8 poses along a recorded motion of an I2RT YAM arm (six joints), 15 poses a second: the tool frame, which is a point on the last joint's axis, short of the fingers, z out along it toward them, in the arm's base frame.
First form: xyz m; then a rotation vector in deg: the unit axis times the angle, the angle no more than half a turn.
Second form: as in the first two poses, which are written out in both.
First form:
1: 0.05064 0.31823 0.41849 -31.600 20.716 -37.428
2: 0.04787 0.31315 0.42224 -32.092 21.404 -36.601
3: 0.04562 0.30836 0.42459 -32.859 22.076 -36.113
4: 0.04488 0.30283 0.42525 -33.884 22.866 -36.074
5: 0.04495 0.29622 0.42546 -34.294 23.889 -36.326
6: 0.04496 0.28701 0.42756 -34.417 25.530 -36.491
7: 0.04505 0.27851 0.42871 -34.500 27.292 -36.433
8: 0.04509 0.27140 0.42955 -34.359 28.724 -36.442
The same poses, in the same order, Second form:
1: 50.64 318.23 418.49 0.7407 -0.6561 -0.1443 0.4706 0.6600 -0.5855
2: 47.87 313.15 422.24 0.7453 -0.6483 -0.1558 0.4536 0.6643 -0.5941
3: 45.62 308.36 424.59 0.7465 -0.6450 -0.1636 0.4397 0.6626 -0.6063
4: 44.88 302.83 425.25 0.7425 -0.6482 -0.1690 0.4294 0.6542 -0.6225
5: 44.95 296.22 425.46 0.7338 -0.6552 -0.1796 0.4245 0.6486 -0.6318
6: 44.96 287.01 427.56 0.7214 -0.6627 -0.2009 0.4159 0.6466 -0.6395
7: 45.05 278.51 428.71 0.7097 -0.6676 -0.2252 0.4037 0.6473 -0.6466
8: 45.09 271.40 429.55 0.6989 -0.6717 -0.2456 0.3957 0.6492 -0.6496
